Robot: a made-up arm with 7 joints. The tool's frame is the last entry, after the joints. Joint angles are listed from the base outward.
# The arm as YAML. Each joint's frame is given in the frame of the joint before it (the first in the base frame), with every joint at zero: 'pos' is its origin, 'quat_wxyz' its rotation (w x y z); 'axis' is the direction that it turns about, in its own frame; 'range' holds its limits. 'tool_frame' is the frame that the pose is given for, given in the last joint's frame.
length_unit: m
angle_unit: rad
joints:
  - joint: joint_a
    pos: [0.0, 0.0, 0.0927]
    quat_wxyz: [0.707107, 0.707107, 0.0, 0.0]
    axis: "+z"
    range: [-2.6, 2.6]
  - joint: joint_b
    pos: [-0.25, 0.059, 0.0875]
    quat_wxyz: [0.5, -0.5, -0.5, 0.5]
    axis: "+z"
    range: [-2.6, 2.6]
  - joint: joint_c
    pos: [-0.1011, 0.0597, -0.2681]
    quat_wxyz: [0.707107, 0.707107, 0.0, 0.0]
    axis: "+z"
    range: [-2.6, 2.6]
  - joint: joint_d
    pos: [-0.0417, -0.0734, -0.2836]
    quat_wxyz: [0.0, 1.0, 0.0, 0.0]
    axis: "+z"
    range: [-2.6, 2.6]
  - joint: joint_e
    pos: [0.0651, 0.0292, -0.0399]
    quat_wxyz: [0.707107, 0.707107, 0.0, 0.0]
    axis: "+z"
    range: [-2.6, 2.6]
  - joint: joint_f
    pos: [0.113, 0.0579, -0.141]
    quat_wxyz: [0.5, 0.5, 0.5, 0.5]
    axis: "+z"
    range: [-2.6, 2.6]
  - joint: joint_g
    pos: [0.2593, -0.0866, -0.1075]
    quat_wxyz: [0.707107, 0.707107, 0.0, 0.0]
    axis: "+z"
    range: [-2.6, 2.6]
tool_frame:
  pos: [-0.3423, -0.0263, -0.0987]
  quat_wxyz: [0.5, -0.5, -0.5, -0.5]
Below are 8 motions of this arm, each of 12 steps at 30 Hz.
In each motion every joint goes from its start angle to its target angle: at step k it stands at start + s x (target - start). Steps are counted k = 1, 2, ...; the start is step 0. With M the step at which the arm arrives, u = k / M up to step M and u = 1 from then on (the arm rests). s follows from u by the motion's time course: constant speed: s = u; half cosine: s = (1 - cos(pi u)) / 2; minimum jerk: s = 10 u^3 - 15 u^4 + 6 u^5.
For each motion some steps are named. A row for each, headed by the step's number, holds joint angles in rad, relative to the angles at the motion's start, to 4 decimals.
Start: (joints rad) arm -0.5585 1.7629 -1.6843 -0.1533 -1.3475 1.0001 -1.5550
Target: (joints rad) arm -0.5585 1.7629 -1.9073 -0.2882 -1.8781 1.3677 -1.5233
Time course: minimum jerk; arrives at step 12
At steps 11, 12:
11: 0.0000 0.0000 -0.2219 -0.1342 -0.5279 0.3657 0.0315
12: 0.0000 0.0000 -0.2230 -0.1349 -0.5306 0.3676 0.0317

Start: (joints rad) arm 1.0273 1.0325 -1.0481 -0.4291 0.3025 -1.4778 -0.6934
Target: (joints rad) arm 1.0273 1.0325 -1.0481 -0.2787 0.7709 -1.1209 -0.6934
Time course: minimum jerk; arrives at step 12
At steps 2, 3, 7, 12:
2: 0.0000 0.0000 0.0000 0.0053 0.0166 0.0127 0.0000
3: 0.0000 0.0000 0.0000 0.0156 0.0485 0.0369 0.0000
7: 0.0000 0.0000 0.0000 0.0983 0.3060 0.2332 0.0000
12: 0.0000 0.0000 0.0000 0.1504 0.4684 0.3569 0.0000

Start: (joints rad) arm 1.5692 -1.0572 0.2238 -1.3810 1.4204 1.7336 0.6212
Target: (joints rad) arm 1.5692 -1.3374 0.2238 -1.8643 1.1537 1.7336 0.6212
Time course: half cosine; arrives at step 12
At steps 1, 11, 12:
1: 0.0000 -0.0048 0.0000 -0.0082 -0.0045 0.0000 0.0000
11: 0.0000 -0.2754 0.0000 -0.4751 -0.2622 0.0000 0.0000
12: 0.0000 -0.2802 0.0000 -0.4833 -0.2667 0.0000 0.0000

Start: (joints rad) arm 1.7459 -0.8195 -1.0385 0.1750 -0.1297 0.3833 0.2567
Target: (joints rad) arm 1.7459 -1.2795 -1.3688 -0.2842 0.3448 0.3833 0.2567
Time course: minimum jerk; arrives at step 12
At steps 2, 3, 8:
2: 0.0000 -0.0163 -0.0117 -0.0163 0.0168 0.0000 0.0000
3: 0.0000 -0.0476 -0.0342 -0.0475 0.0491 0.0000 0.0000
8: 0.0000 -0.3635 -0.2610 -0.3628 0.3749 0.0000 0.0000

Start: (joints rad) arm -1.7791 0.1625 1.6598 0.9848 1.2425 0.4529 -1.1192
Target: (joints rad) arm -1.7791 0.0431 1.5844 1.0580 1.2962 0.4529 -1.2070
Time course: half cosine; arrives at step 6
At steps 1, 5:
1: 0.0000 -0.0080 -0.0051 0.0049 0.0036 0.0000 -0.0059
5: 0.0000 -0.1114 -0.0703 0.0683 0.0501 0.0000 -0.0819

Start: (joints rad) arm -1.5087 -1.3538 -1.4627 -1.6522 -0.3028 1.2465 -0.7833
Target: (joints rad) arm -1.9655 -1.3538 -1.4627 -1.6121 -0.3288 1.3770 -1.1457
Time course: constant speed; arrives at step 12
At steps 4, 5, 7, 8, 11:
4: -0.1523 0.0000 0.0000 0.0134 -0.0087 0.0435 -0.1208
5: -0.1903 0.0000 0.0000 0.0167 -0.0108 0.0544 -0.1510
7: -0.2665 0.0000 0.0000 0.0234 -0.0152 0.0761 -0.2114
8: -0.3045 0.0000 0.0000 0.0267 -0.0173 0.0870 -0.2416
11: -0.4187 0.0000 0.0000 0.0368 -0.0238 0.1196 -0.3322

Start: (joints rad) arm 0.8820 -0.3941 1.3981 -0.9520 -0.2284 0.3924 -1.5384
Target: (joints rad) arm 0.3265 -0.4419 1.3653 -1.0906 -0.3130 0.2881 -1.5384
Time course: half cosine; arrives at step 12
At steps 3, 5, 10, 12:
3: -0.0814 -0.0070 -0.0048 -0.0203 -0.0124 -0.0153 0.0000
5: -0.2059 -0.0177 -0.0122 -0.0514 -0.0314 -0.0387 0.0000
10: -0.5183 -0.0446 -0.0306 -0.1293 -0.0789 -0.0973 0.0000
12: -0.5555 -0.0478 -0.0328 -0.1386 -0.0846 -0.1043 0.0000

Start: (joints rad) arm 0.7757 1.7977 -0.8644 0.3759 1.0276 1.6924 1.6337
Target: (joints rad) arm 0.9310 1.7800 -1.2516 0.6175 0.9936 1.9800 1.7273
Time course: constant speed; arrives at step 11
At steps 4, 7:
4: 0.0565 -0.0064 -0.1408 0.0879 -0.0124 0.1046 0.0340
7: 0.0988 -0.0113 -0.2464 0.1537 -0.0216 0.1830 0.0596

